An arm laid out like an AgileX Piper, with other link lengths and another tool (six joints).
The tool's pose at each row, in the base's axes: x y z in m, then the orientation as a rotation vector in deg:
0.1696 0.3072 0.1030 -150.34 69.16 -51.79
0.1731 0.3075 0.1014 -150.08 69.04 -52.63
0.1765 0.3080 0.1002 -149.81 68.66 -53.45
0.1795 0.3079 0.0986 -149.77 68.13 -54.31
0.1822 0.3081 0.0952 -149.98 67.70 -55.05
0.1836 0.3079 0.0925 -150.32 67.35 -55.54
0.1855 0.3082 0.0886 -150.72 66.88 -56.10
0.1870 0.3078 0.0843 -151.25 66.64 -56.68
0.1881 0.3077 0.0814 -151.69 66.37 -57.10
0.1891 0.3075 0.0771 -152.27 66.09 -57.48
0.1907 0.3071 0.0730 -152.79 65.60 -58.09
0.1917 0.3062 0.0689 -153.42 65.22 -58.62
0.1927 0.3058 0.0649 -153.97 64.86 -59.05
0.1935 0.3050 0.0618 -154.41 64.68 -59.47
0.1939 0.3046 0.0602 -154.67 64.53 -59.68
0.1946 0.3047 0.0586 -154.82 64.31 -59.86
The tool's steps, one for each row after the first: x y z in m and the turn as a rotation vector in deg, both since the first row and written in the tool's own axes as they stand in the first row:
0.0008 -0.0020 0.0032 0.27 0.52 -0.03
0.0016 -0.0041 0.0061 0.68 0.98 -0.17
0.0024 -0.0055 0.0091 1.00 1.46 -0.50
0.0020 -0.0062 0.0133 1.06 1.92 -0.90
0.0016 -0.0061 0.0163 0.98 2.24 -1.29
0.0005 -0.0062 0.0205 0.91 2.59 -1.78
-0.0004 -0.0055 0.0249 0.62 3.01 -2.23
-0.0012 -0.0052 0.0279 0.42 3.31 -2.63
-0.0026 -0.0042 0.0320 0.11 3.59 -3.10
-0.0034 -0.0036 0.0363 -0.05 3.99 -3.66
-0.0042 -0.0023 0.0404 -0.36 4.36 -4.22
-0.0052 -0.0013 0.0442 -0.61 4.67 -4.71
-0.0057 -0.0003 0.0473 -0.87 4.98 -5.06
-0.0060 0.0003 0.0489 -1.01 5.13 -5.28
-0.0064 0.0003 0.0506 -1.02 5.23 -5.48

